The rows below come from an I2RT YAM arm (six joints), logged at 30 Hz.
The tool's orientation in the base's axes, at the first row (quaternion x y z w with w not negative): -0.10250 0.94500 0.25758 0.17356
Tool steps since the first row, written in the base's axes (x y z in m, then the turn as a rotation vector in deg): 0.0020 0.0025 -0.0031 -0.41 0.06 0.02; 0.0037 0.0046 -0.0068 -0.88 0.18 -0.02; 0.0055 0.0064 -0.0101 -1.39 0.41 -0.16; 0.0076 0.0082 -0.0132 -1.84 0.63 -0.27; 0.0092 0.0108 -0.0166 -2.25 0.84 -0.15; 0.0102 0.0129 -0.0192 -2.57 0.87 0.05; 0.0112 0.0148 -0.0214 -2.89 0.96 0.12; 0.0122 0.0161 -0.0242 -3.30 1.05 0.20; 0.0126 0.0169 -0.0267 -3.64 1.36 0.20; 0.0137 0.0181 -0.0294 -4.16 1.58 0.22
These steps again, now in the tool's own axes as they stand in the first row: -0.0009 0.0002 0.0044 0.36 0.18 -0.10; -0.0013 -0.0002 0.0089 0.80 0.39 -0.13; -0.0019 -0.0007 0.0130 1.30 0.67 -0.04; -0.0028 -0.0012 0.0170 1.73 0.93 0.04; -0.0033 -0.0010 0.0216 2.04 1.28 -0.06; -0.0034 -0.0006 0.0250 2.25 1.49 -0.29; -0.0037 -0.0003 0.0281 2.51 1.68 -0.39; -0.0037 -0.0007 0.0313 2.85 1.91 -0.52; -0.0032 -0.0013 0.0338 3.13 2.27 -0.45; -0.0033 -0.0018 0.0370 3.57 2.61 -0.50
